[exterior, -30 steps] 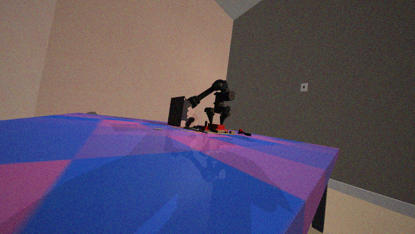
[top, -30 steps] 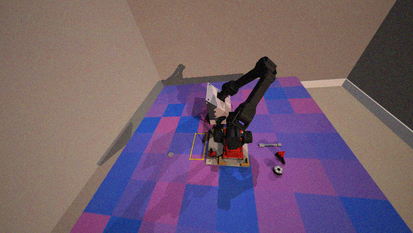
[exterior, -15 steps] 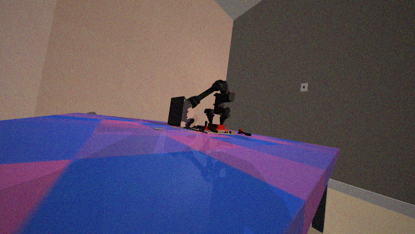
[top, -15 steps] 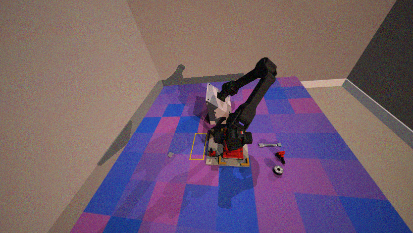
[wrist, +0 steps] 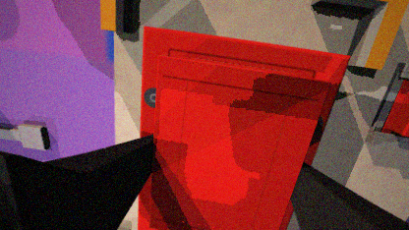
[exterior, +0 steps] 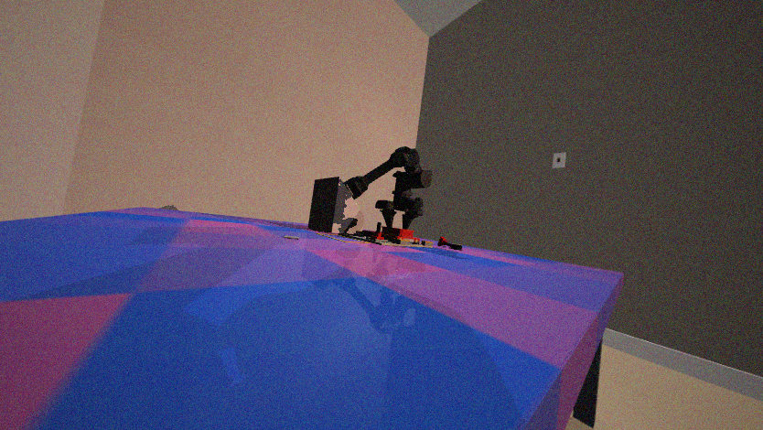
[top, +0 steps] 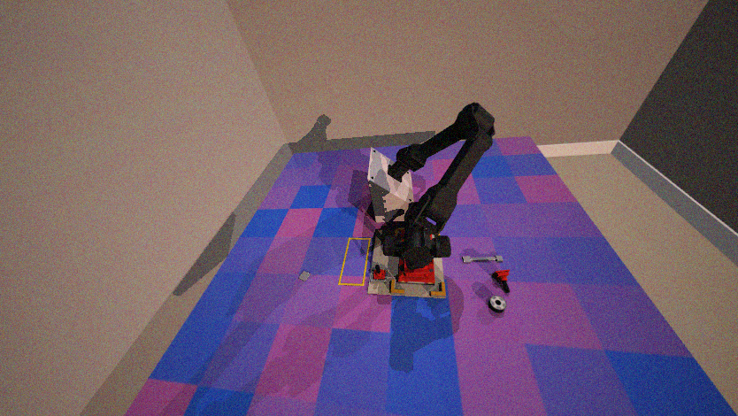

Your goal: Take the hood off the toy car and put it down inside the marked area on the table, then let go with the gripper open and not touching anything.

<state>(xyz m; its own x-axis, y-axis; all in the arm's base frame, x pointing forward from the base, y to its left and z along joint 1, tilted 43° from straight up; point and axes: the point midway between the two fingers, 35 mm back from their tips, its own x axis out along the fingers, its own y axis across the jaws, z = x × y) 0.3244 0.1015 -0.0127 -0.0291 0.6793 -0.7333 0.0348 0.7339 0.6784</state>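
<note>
The grey fixture plate is 2 cm to the right of my gripper tip, 2 cm below it and 2 cm behind it. From my gripper tip the other things lie so: grey wheel (21 cm to the left, 12 cm ahead, 3 cm below); grey bar (21 cm to the left, 3 cm below, 3 cm behind); red hood (1 cm above).
</note>
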